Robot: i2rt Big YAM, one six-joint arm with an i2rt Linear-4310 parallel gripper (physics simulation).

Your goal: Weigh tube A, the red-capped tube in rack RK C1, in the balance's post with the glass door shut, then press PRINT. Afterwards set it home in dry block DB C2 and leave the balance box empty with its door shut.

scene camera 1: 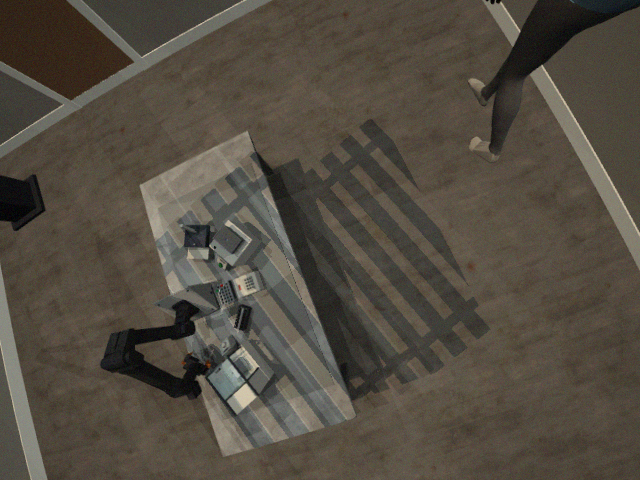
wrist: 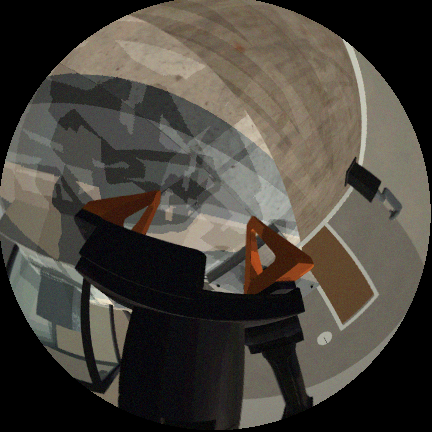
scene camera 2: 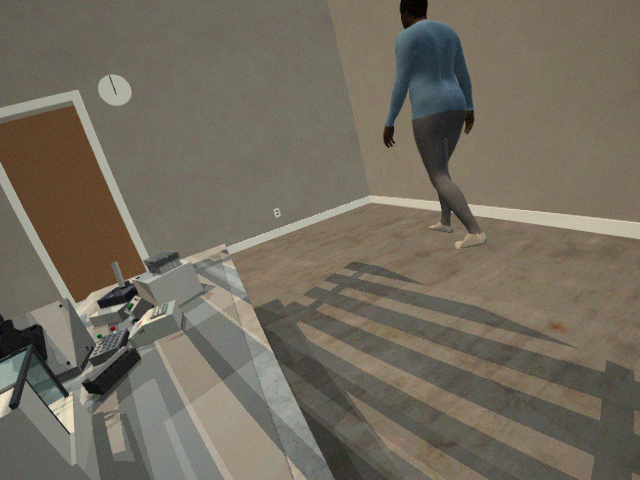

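Pixels of known places: gripper, fingertip midpoint: [scene camera 1: 200, 356] [wrist: 205, 207]; arm's base at its link origin: [scene camera 1: 186, 307].
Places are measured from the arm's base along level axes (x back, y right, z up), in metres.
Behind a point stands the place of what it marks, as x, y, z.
Note:
The balance's glass box [scene camera 1: 227, 379] {-0.137, 0.427, 0.102} [scene camera 2: 46, 379] {-0.197, 0.370, 0.041} [wrist: 55, 300] stands near the table's near end; whether its door is open or shut is unclear. My gripper [scene camera 1: 197, 364] {0.091, 0.282, -0.061} [wrist: 205, 207] {0.091, 0.282, -0.061} is open and empty, beside the balance box at the table's left edge in scene camera 1. In the wrist view its orange fingers stand wide apart. A grey block with a grid of holes [scene camera 1: 225, 293] {-0.207, 0.025, -0.075} [scene camera 2: 109, 346] {-0.211, 0.061, -0.076} stands mid-table, with small red and green spots at its far side. I cannot tell tube A, rack RK, dry block DB or the PRINT button apart for certain.
A tilted grey panel [scene camera 1: 201, 298] {-0.114, -0.003, 0.009} [scene camera 2: 64, 335] {-0.100, 0.007, -0.003} stands near the arm's base. A black slotted block [scene camera 1: 242, 317] {-0.245, 0.194, -0.070} [scene camera 2: 111, 370] {-0.246, 0.228, -0.072}, a white keypad device [scene camera 1: 249, 283] {-0.385, 0.044, -0.036} [scene camera 2: 157, 322] {-0.372, 0.097, -0.054} and a larger grey machine [scene camera 1: 224, 245] {-0.404, -0.178, 0.084} [scene camera 2: 173, 285] {-0.439, -0.108, -0.024} stand along the table. A person [scene camera 2: 434, 72] is on the floor beyond.

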